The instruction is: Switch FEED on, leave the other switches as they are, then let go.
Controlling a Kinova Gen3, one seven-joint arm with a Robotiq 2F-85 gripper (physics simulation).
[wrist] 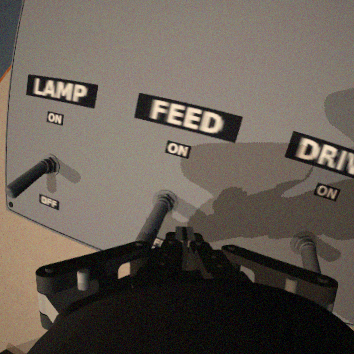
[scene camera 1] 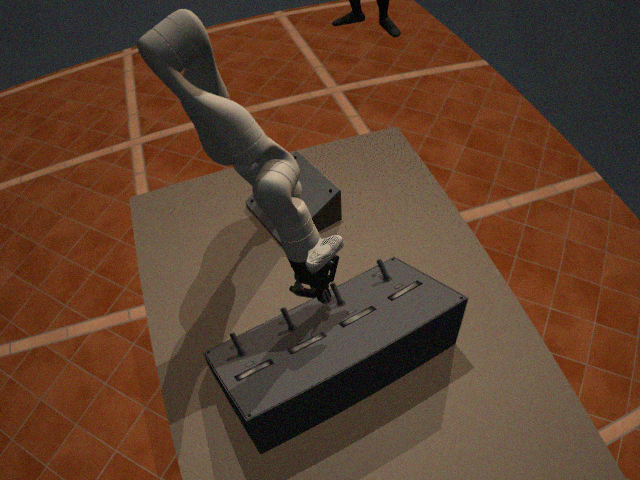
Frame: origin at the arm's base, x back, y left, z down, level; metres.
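Where they show: gripper, fingertip midpoint: (wrist: 182,237) (scene camera 1: 326,301).
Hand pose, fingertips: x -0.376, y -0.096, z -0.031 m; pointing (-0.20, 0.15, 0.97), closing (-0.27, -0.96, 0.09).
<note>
After its pixels a point has its place.
The FEED switch (scene camera 1: 337,294) {z -0.052, x -0.388, y -0.074 m} (wrist: 156,217) {z -0.054, x -0.386, y -0.074 m} is a dark lever. It leans down, to the OFF side, in the wrist view; its tip and part of the OFF plate are hidden behind the gripper. The FEED label (wrist: 188,117) {z -0.062, x -0.464, y -0.073 m} and its ON plate (wrist: 178,149) {z -0.050, x -0.441, y -0.072 m} lie above it. My gripper (scene camera 1: 324,298) {z -0.030, x -0.376, y -0.096 m} (wrist: 182,237) {z -0.030, x -0.376, y -0.096 m} is shut and empty. Its fingertips are close beside the FEED lever, on its right in the wrist view; whether they touch it, I cannot tell.
The LAMP lever (scene camera 1: 382,270) {z -0.051, x -0.384, y 0.044 m} (wrist: 32,177) {z -0.051, x -0.381, y 0.042 m} and the DRIV... lever (scene camera 1: 287,319) {z -0.052, x -0.389, y -0.195 m} (wrist: 310,254) {z -0.049, x -0.394, y -0.190 m} flank FEED; both lean to the OFF side. A fourth lever (scene camera 1: 236,344) {z -0.053, x -0.391, y -0.315 m} stands at the far left of the switch box (scene camera 1: 356,382) {z -0.040, x -0.586, y -0.148 m}. The arm's shadow falls across the panel.
</note>
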